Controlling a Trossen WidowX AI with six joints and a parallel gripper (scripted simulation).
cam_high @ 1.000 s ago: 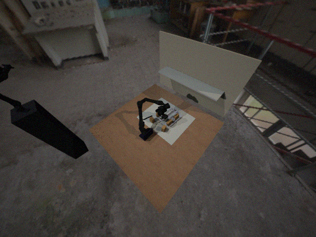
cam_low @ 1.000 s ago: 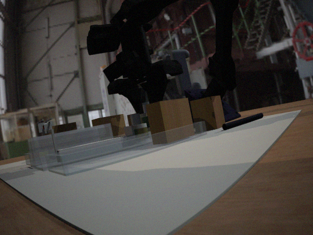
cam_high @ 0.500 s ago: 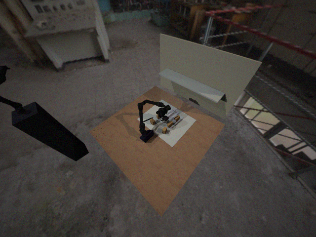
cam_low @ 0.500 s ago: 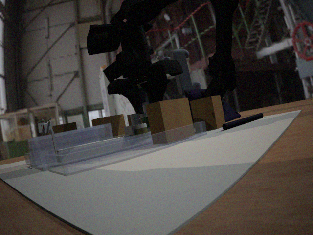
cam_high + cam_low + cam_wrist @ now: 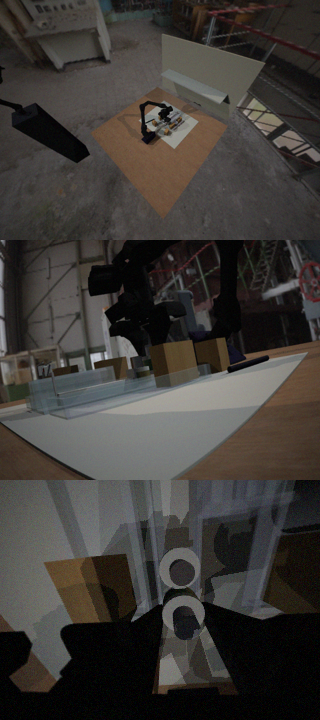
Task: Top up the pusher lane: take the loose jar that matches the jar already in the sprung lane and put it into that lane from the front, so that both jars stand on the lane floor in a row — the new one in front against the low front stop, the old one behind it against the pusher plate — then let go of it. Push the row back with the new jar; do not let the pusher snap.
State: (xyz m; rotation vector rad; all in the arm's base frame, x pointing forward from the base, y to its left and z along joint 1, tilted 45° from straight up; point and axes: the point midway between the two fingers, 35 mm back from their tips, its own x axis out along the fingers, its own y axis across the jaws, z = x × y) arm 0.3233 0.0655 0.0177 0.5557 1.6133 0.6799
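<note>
Now: the white mat 60 mm ahead of my gripper tip, 20 mm to the right of it and 50 mm below it. Also, from my gripper tip: shelf 510 mm ahead, 30 mm to the left, 320 mm above; black rod 130 mm behind, 150 mm to the left, 40 mm below.
</note>
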